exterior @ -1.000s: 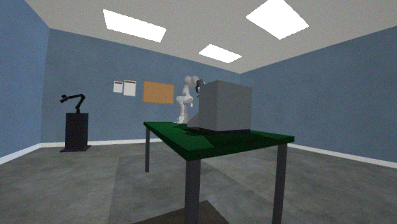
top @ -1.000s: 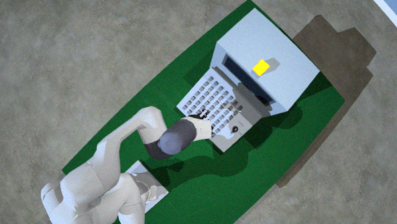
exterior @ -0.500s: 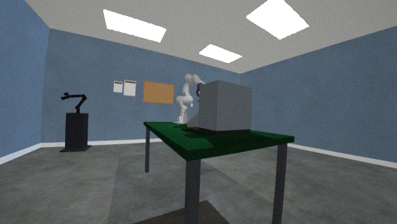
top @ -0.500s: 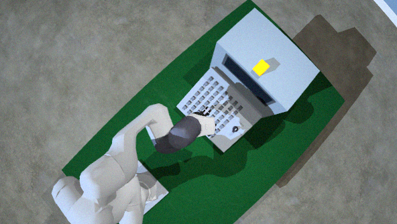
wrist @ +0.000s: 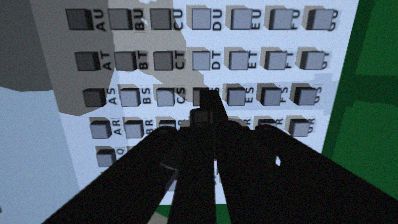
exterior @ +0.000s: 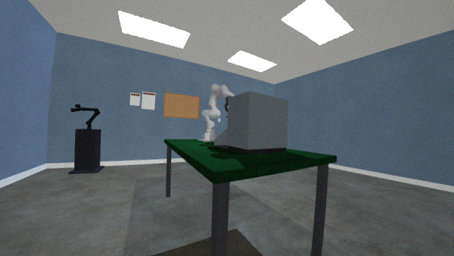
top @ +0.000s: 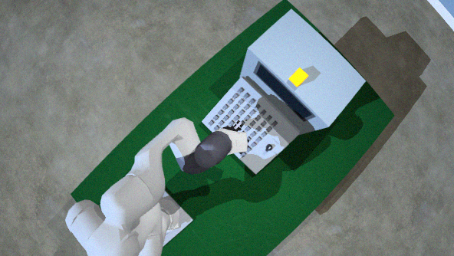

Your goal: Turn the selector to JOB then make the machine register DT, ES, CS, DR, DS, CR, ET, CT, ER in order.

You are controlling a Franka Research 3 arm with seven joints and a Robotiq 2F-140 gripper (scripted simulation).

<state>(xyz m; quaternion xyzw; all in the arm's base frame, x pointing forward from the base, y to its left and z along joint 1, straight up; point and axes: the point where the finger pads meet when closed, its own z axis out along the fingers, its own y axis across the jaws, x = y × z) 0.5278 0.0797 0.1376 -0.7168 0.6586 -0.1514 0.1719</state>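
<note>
The key lies 3 cm to the left of my hand and 6 cm below it. Also, from my hand: round selector knob (4 cm ahead, 16 cm to the right, 3 cm below); sloping keyboard (6 cm ahead, 5 cm to the right, 8 cm below).
</note>
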